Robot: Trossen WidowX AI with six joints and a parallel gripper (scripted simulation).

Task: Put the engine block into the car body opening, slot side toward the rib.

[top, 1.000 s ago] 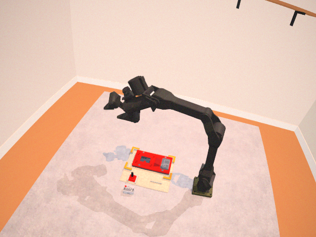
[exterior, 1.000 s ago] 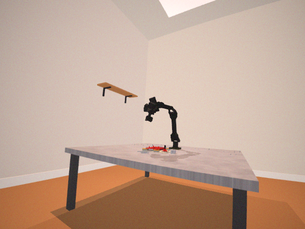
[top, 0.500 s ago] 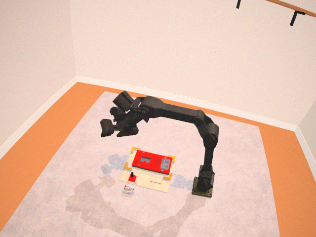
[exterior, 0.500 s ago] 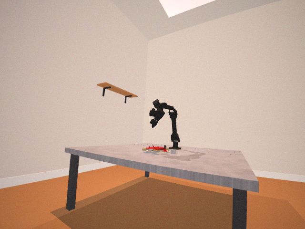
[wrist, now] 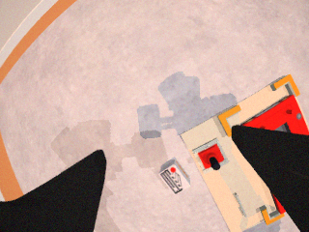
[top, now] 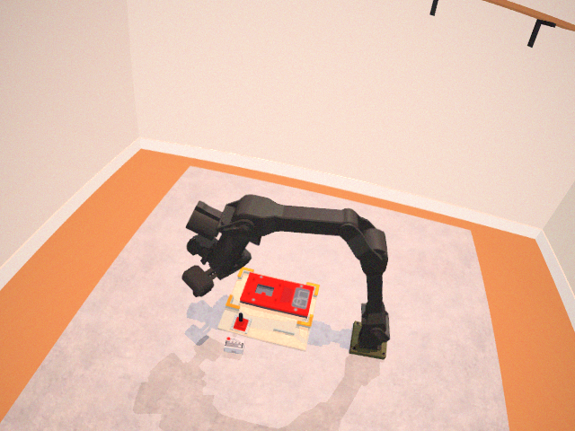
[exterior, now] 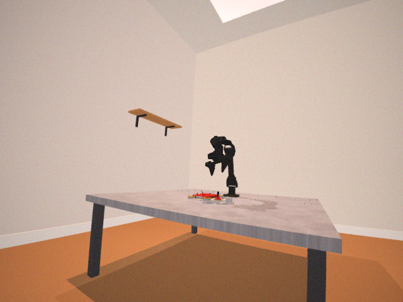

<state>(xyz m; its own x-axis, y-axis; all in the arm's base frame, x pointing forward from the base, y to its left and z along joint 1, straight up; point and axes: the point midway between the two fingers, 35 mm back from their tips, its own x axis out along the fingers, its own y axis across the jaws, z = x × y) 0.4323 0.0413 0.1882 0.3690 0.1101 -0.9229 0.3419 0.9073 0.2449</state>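
Right now the engine block is 80 mm behind my gripper tip, 60 mm to the left of it and 160 mm below it.
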